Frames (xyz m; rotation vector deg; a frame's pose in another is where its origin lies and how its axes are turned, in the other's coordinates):
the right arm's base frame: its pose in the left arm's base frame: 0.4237 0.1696 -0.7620 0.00 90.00 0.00
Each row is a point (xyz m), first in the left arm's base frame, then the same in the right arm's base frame.
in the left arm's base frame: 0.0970 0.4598 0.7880
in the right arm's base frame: -1.5500 0.2902 -0.3267
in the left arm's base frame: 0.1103 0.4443 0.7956
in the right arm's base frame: -1.5576 0.2747 -0.3134
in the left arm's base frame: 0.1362 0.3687 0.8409
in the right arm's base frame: -1.6029 0.1991 -0.2875
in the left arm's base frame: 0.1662 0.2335 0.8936
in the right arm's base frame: -1.6556 0.0639 -0.2575
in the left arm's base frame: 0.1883 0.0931 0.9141
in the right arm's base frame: -1.6761 -0.0765 -0.2354
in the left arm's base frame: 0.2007 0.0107 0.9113
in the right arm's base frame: -1.6733 -0.1589 -0.2230
